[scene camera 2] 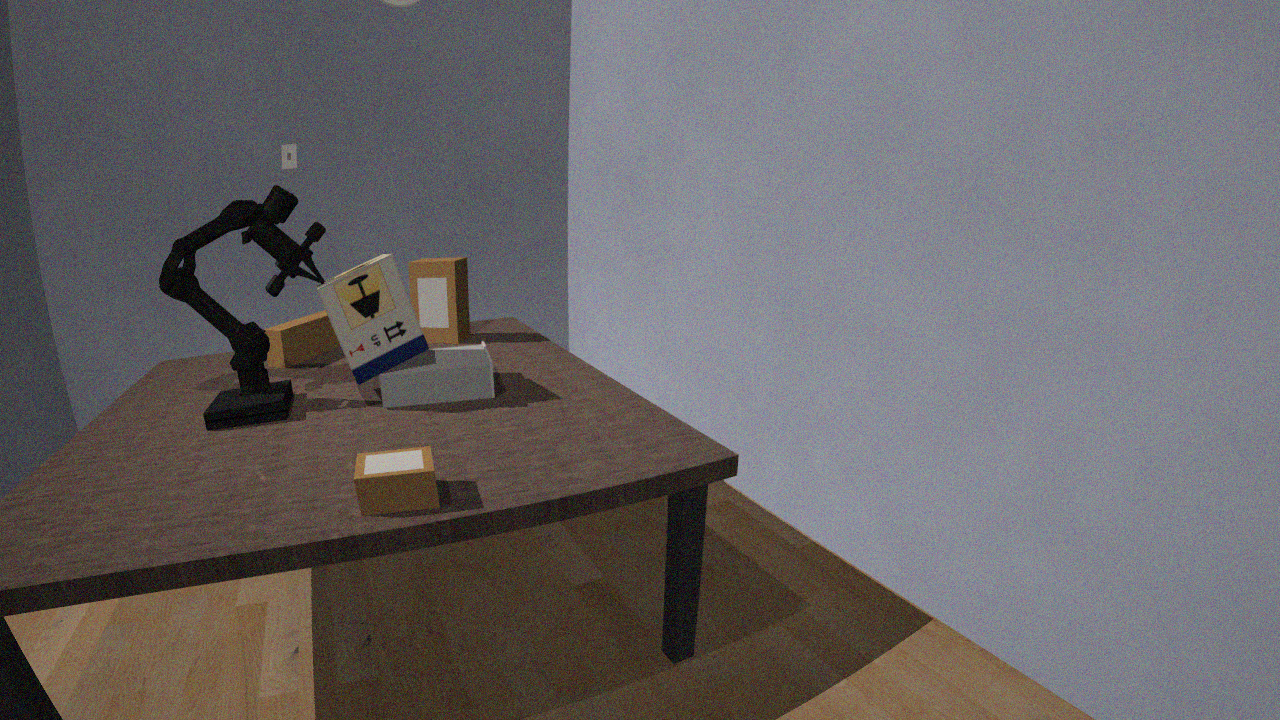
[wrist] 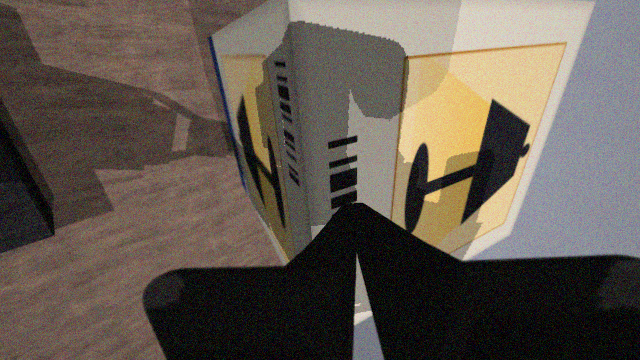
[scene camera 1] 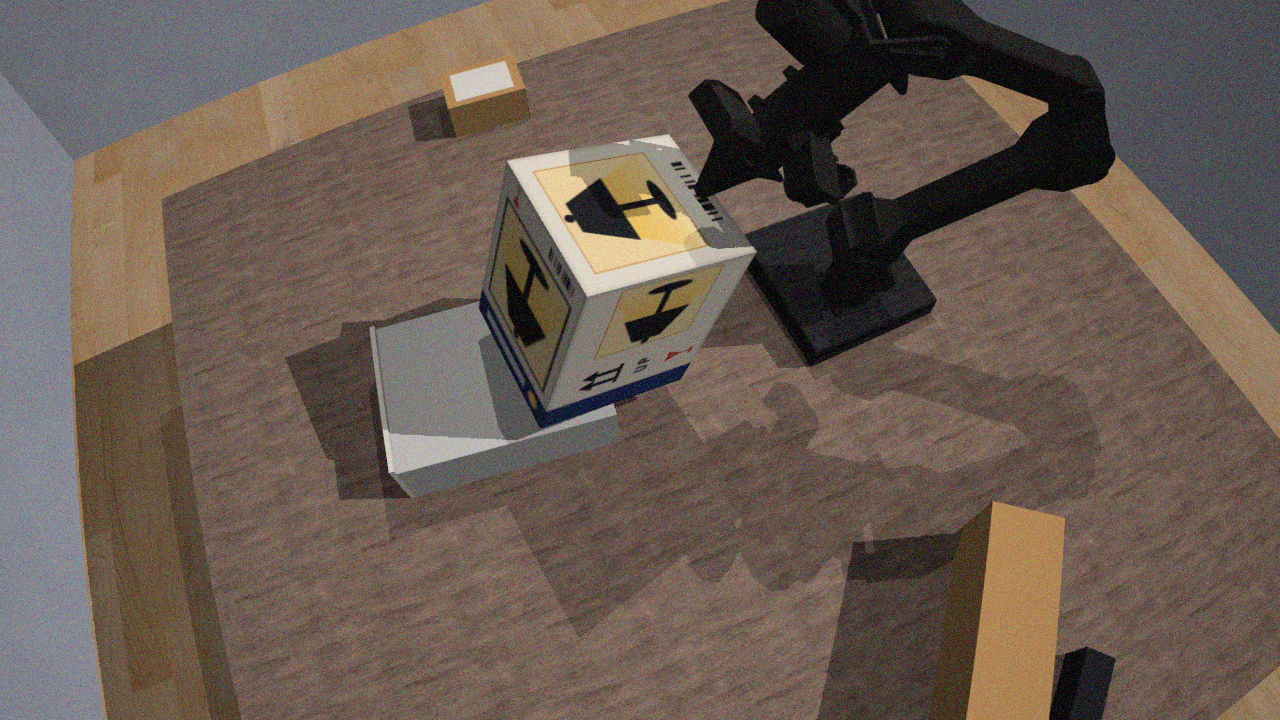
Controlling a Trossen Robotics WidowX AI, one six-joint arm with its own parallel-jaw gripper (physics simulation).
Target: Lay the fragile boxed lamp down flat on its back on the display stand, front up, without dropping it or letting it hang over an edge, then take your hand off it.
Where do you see a display stand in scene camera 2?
450, 374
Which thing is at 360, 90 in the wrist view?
A boxed lamp.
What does my gripper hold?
Nothing.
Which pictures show my gripper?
Scene camera 2, the wrist view and scene camera 1: all of them.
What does the boxed lamp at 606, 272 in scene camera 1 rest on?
A display stand.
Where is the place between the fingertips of my gripper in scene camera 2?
323, 282
